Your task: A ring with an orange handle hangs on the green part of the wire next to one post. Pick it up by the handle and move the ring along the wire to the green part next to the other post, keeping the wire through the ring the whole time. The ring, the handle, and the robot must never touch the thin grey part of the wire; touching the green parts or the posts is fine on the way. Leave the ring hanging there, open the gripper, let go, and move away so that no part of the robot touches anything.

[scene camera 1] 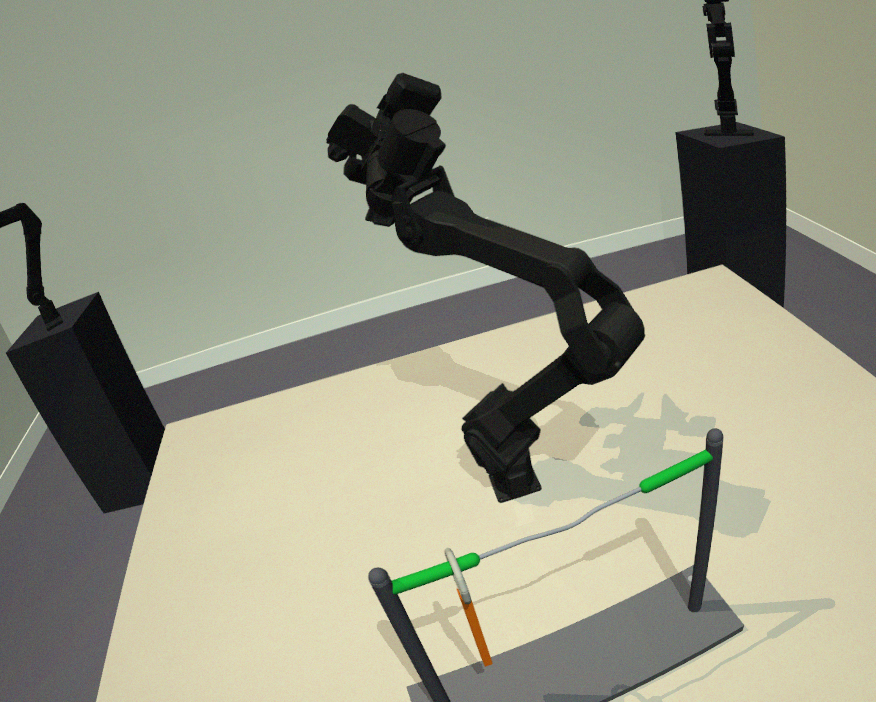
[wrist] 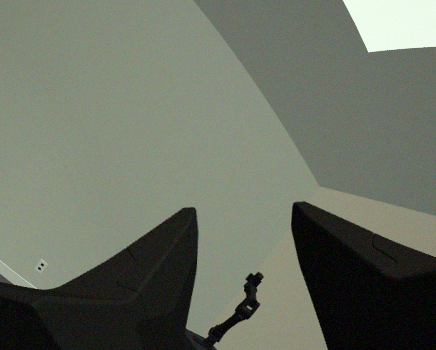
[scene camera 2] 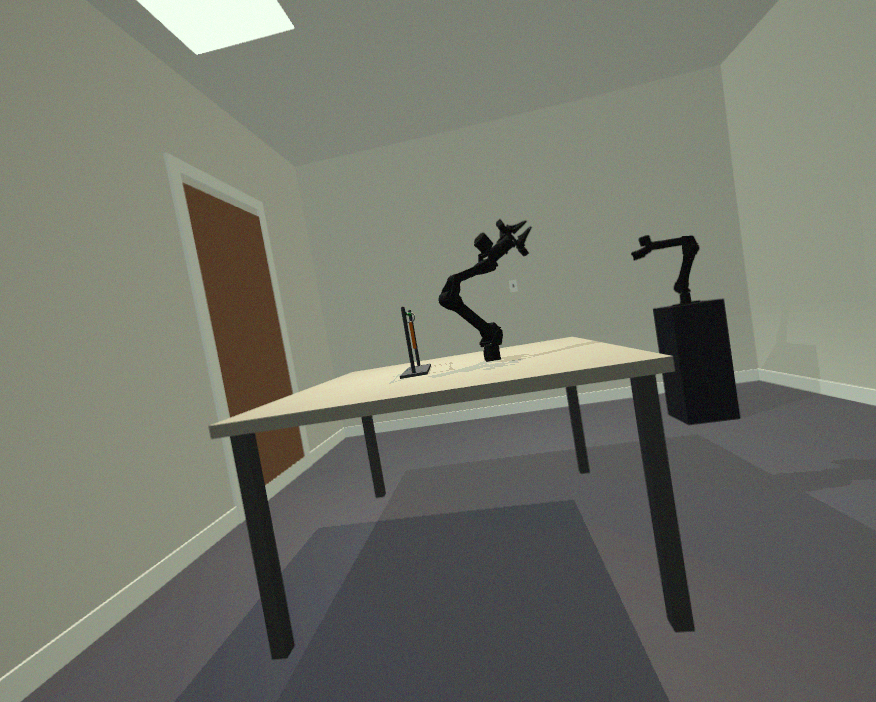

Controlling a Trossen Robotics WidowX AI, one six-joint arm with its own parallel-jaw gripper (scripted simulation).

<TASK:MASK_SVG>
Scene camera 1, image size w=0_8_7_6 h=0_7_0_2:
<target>gripper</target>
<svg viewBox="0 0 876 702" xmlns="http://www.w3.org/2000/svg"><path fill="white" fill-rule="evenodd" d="M439 85L407 75L406 73L399 73L388 88L387 94L383 96L376 107L380 109L376 118L364 112L355 104L347 105L328 132L326 143L329 144L327 148L329 159L339 162L347 159L349 156L344 165L343 174L352 182L355 181L366 185L367 166L373 158L379 155L379 149L395 113L403 109L413 109L429 115L432 114L432 110L434 110L442 98Z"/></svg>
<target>grey ring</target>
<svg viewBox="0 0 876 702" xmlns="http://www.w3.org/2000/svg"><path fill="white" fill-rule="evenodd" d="M447 547L445 549L446 561L449 562L453 570L453 578L457 584L457 593L464 607L464 613L475 638L484 666L491 665L492 659L480 628L480 622L475 613L468 586L454 553Z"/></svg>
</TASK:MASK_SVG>
